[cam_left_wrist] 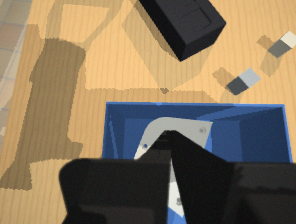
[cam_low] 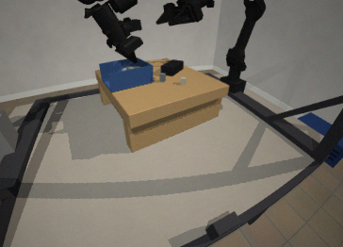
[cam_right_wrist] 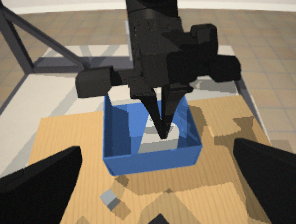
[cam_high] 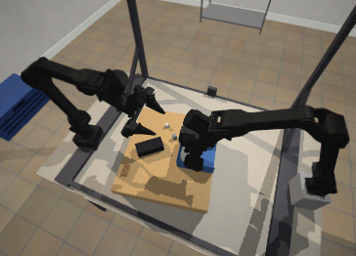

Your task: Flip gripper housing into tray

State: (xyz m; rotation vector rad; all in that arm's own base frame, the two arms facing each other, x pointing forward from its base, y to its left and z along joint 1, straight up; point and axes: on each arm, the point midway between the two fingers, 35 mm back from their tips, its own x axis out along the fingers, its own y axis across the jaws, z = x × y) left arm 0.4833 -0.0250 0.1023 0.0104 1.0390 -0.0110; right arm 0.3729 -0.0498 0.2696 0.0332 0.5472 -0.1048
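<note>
The blue tray is 7 cm below my left hand and 2 cm behind it. From my left hand the other things lie so: wooden platform 14 cm below, 8 cm to the right, 1 cm behind.
</note>
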